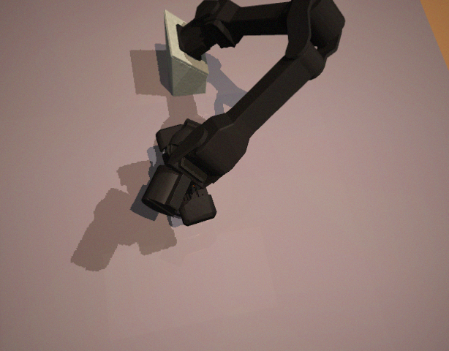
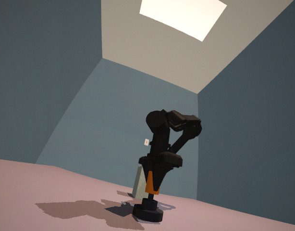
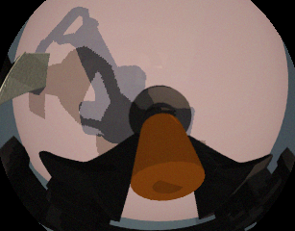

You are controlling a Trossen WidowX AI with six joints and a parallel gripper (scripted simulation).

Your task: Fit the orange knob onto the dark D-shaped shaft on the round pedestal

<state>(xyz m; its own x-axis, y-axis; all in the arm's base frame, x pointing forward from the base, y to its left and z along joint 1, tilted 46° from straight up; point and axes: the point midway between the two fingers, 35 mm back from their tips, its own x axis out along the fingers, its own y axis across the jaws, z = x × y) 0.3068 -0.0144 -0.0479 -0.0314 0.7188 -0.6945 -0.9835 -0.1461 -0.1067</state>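
The orange knob is 20 mm above my gripper tip. Also, from my gripper tip: round pedestal 40 mm below.
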